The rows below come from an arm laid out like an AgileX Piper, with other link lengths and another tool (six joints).
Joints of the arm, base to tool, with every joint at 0 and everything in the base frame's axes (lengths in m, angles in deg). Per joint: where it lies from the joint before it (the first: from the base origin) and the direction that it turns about. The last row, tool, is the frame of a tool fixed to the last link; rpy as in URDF.
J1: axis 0 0 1 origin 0 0 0.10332
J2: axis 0 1 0 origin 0 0 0
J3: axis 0 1 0 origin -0.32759 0 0.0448
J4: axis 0.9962 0 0.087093 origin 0.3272 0 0.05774
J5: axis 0 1 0 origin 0 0 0
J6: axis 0.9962 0 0.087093 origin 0.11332 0 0.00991
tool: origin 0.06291 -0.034 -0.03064 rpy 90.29 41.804 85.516
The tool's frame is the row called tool.
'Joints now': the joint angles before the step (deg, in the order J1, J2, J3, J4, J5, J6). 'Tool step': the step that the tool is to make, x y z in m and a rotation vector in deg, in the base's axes. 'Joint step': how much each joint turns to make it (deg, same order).
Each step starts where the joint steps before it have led.
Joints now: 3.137, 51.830, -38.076, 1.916, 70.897, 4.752
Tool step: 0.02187, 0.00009, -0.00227, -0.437, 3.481, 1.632
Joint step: 0.001, 6.620, -3.068, 0.000, 0.001, -1.650
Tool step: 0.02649, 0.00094, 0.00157, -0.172, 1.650, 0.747
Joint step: -0.001, 6.111, -4.108, 0.000, -0.323, -0.763
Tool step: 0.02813, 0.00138, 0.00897, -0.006, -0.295, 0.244
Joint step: 0.000, 4.825, -5.131, 0.000, 0.020, -0.245
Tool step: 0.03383, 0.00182, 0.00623, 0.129, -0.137, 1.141
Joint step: 0.000, 5.774, -5.877, 0.243, -0.001, -1.206
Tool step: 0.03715, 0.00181, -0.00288, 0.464, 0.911, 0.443
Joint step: -0.289, 7.060, -6.103, 0.609, -0.036, -0.889
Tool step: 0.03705, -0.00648, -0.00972, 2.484, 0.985, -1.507
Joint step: -2.618, 7.209, -6.066, 2.743, -0.100, -1.856
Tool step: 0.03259, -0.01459, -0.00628, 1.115, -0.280, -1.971
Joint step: -2.725, 5.750, -5.744, 1.245, -0.152, -1.121
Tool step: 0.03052, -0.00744, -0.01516, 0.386, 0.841, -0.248
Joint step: -0.964, 6.263, -5.307, 0.407, 0.000, -0.838
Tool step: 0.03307, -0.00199, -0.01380, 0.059, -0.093, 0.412
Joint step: -0.001, 6.148, -6.098, 0.095, -0.086, -0.454
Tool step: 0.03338, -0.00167, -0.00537, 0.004, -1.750, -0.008
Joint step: 0.000, 5.131, -6.754, 0.121, -0.119, -0.041
